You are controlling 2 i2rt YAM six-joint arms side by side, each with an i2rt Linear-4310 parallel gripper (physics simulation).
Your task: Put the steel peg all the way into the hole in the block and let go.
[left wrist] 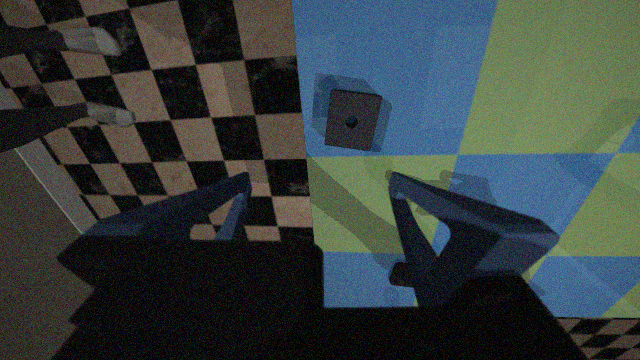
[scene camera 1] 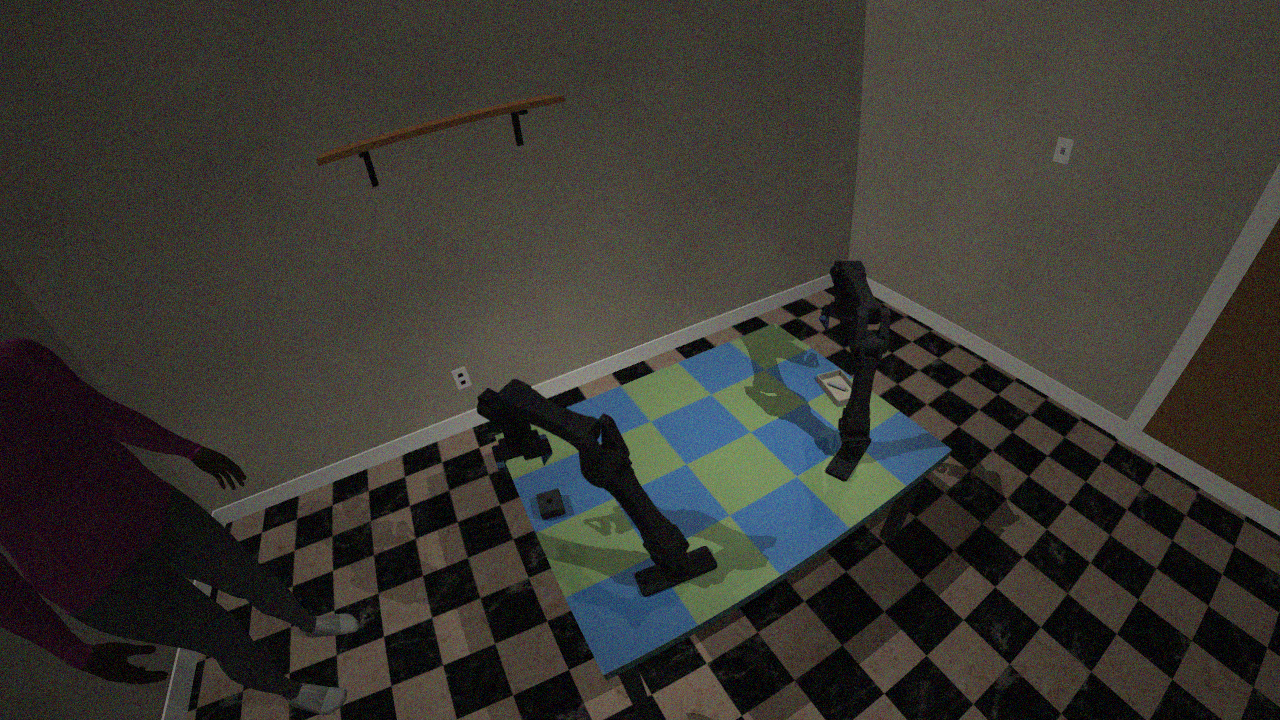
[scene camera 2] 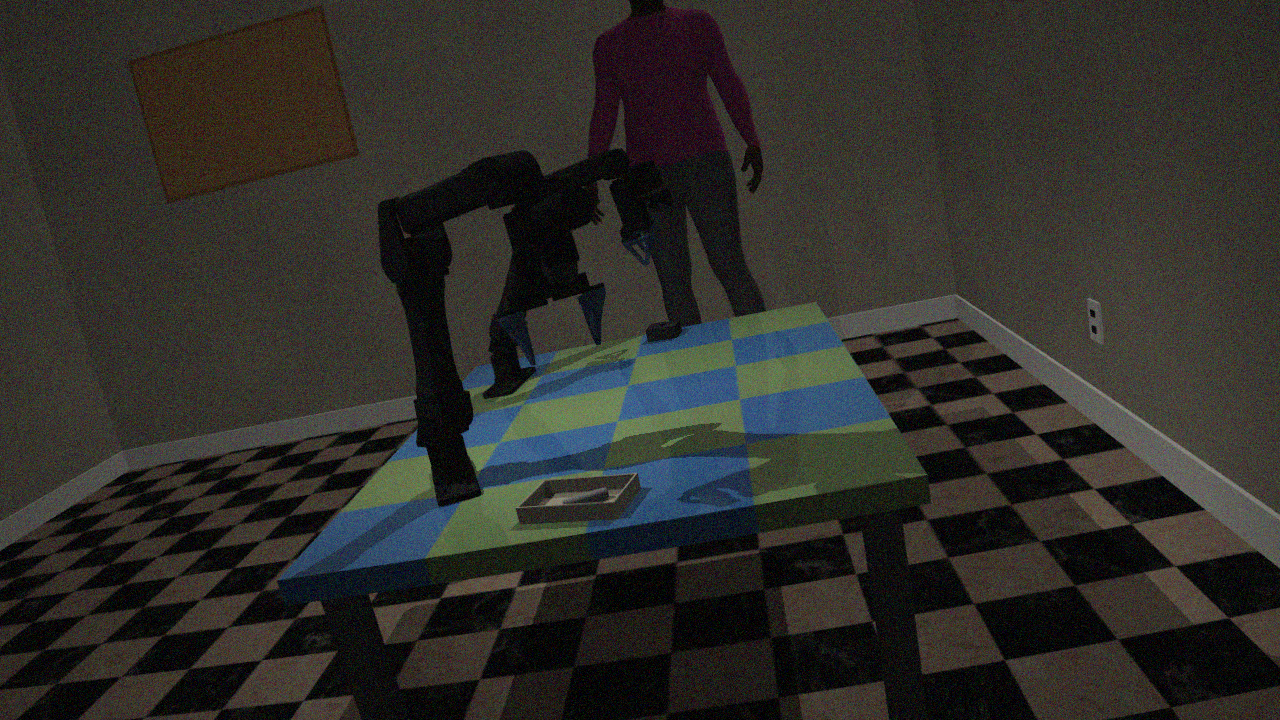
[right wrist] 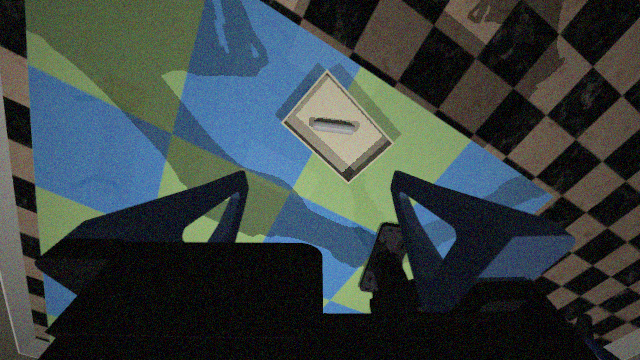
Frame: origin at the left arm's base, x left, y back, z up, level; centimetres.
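Seen in the pictures: left gripper, between the fingertips: (left wrist: 320, 179) (scene camera 1: 525, 468) (scene camera 2: 648, 260); right gripper, between the fingertips: (scene camera 1: 840, 334) (scene camera 2: 566, 354) (right wrist: 319, 178); left arm's base, origin of its link: (scene camera 1: 676, 571) (scene camera 2: 510, 383); right arm's base, origin of its link: (scene camera 1: 849, 456) (scene camera 2: 455, 482) (right wrist: 384, 259).
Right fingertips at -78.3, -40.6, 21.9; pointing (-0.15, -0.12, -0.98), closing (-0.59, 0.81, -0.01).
Observation:
Offsets run from my right fingertips to a thing's top centre, as dx, dy, dz. Level surfaces: height alone.
The steel peg {-0.8, +1.9, -20.0} (scene camera 1: 838, 386) (scene camera 2: 588, 495) (right wrist: 334, 128) lies flat in a slot in the shallow pale tray {-0.7, +2.9, -19.4} (scene camera 2: 563, 514) (right wrist: 327, 97). The dark square block {+102.4, +7.4, -18.8} (scene camera 1: 547, 511) (scene camera 2: 663, 332) (left wrist: 362, 137) stands near a table edge, its round hole (left wrist: 351, 121) facing up with no peg in it. My left gripper (scene camera 2: 637, 249) (left wrist: 320, 179) is open and empty, above the table near the block. My right gripper (scene camera 2: 565, 352) (right wrist: 319, 178) is open and empty, above the table on the tray's side. In scene camera 1 the right gripper's fingers are partly hidden by its arm.
The table {dz -21.9} (scene camera 1: 704, 445) (scene camera 2: 792, 402) (left wrist: 410, 60) (right wrist: 95, 135) has a blue and green checkered top with arm shadows across it. A person (scene camera 1: 67, 501) (scene camera 2: 666, 89) stands beyond the table's edge on the block's side. A wall rail (scene camera 1: 447, 122) hangs behind.

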